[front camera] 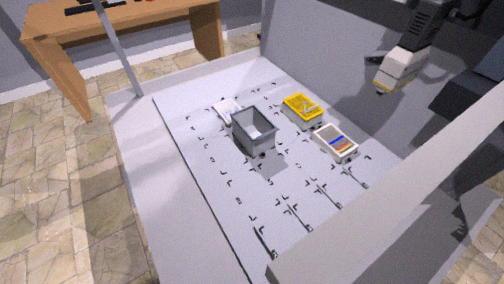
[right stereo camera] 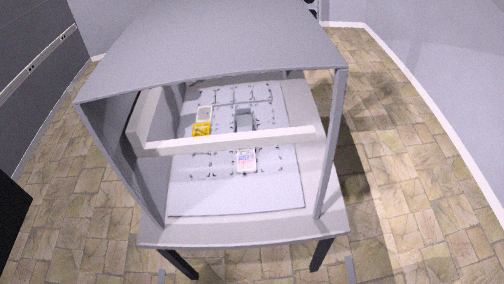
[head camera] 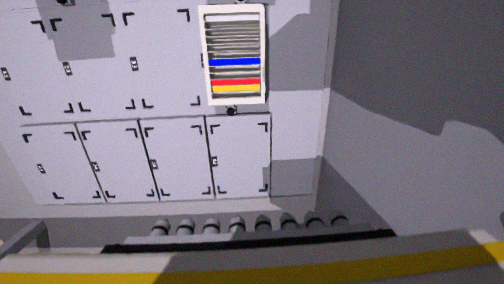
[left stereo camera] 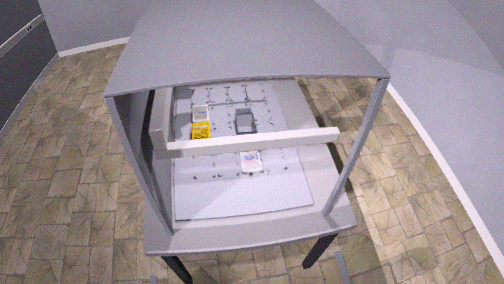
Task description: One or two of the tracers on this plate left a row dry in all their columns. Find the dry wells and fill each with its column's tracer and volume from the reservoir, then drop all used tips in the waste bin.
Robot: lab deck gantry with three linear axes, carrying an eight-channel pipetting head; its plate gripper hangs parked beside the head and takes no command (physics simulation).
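The white plate (front camera: 223, 107) (left stereo camera: 251, 162) (right stereo camera: 246, 161) lies behind the bin; blue and pink-red wells show faintly, but single wells are too small to read. The white-framed reservoir (front camera: 336, 141) (head camera: 235, 62) (left stereo camera: 200, 113) (right stereo camera: 204, 114) has blue, red and yellow troughs among grey ones. The yellow tip rack (front camera: 302, 107) (left stereo camera: 201, 131) (right stereo camera: 201, 130) stands beside it, with pale streaks on top. The grey waste bin (front camera: 262, 144) (left stereo camera: 245, 121) (right stereo camera: 244, 120) is open-topped. The pipetting head (front camera: 400, 70) hangs high; its eight nozzles (head camera: 237, 225) show no clear tips. The parked plate gripper cannot be made out clearly.
A pale gantry beam (front camera: 390, 182) (left stereo camera: 255, 142) (right stereo camera: 230, 141) crosses above the deck. The deck (left stereo camera: 240, 200) (right stereo camera: 235, 197) has black corner marks and slot labels. Grey enclosure posts (left stereo camera: 356, 150) (right stereo camera: 331, 150) stand at its corners. A wooden desk (front camera: 125, 22) stands beyond.
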